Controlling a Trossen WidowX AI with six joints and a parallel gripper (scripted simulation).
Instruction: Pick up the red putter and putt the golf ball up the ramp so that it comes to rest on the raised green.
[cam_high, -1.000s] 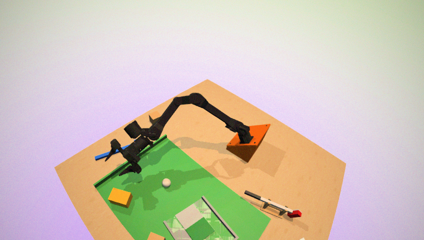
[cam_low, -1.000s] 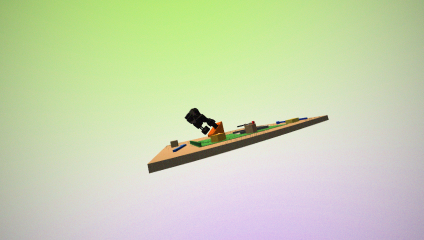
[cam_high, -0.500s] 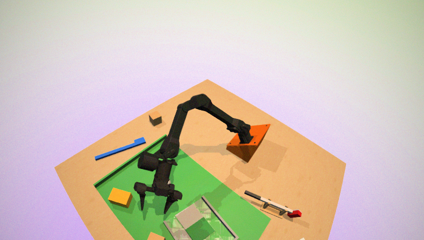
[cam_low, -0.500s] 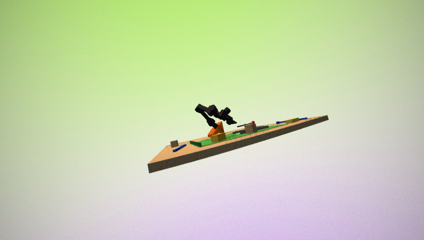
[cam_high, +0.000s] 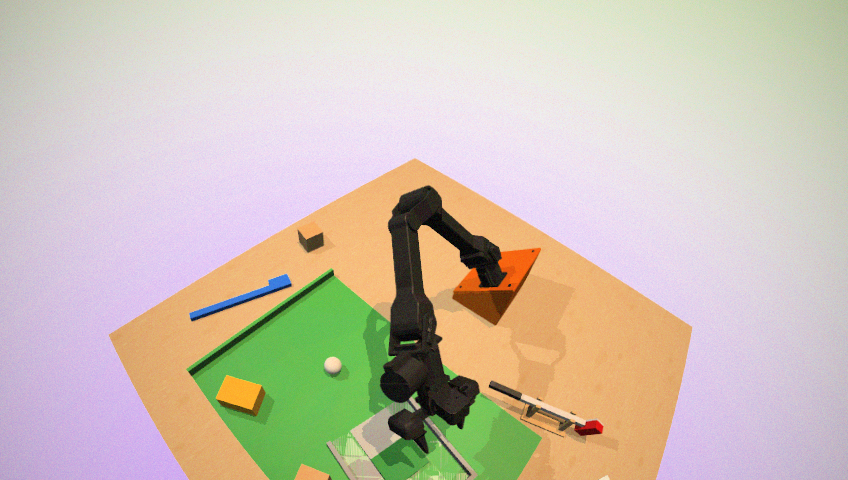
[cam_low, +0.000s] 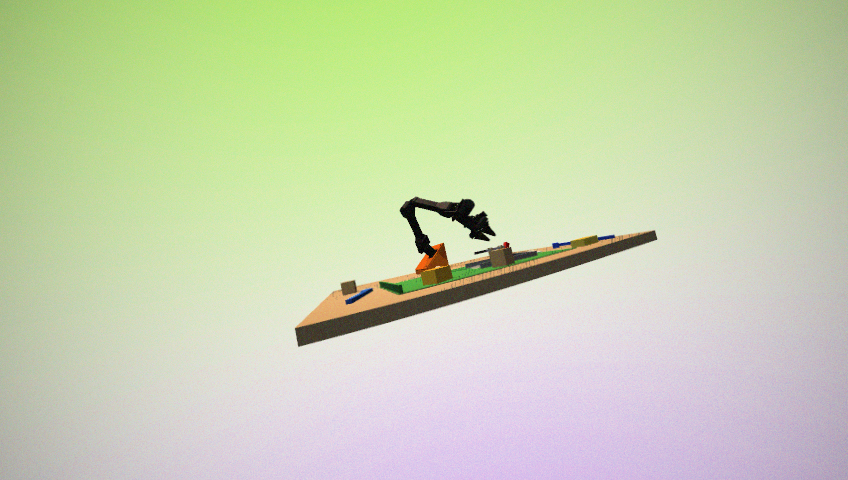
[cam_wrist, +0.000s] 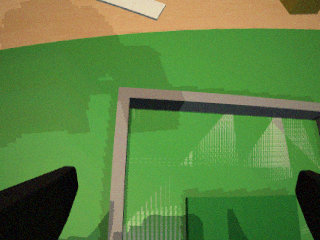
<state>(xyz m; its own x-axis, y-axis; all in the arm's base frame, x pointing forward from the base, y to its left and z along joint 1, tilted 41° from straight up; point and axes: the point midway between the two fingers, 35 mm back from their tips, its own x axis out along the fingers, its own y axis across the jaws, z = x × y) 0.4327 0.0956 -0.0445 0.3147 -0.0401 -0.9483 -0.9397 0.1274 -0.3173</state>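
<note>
My gripper tip is 23 cm past the red putter, 17 cm to the right of it and 6 cm above it. The rest, counted from my gripper tip: putter stand (22 cm behind, 18 cm to the left, 8 cm below); then white golf ball (31 cm to the right, 9 cm below, 1 cm behind); then green mat (19 cm to the right, 11 cm below, 3 cm ahead).
</note>
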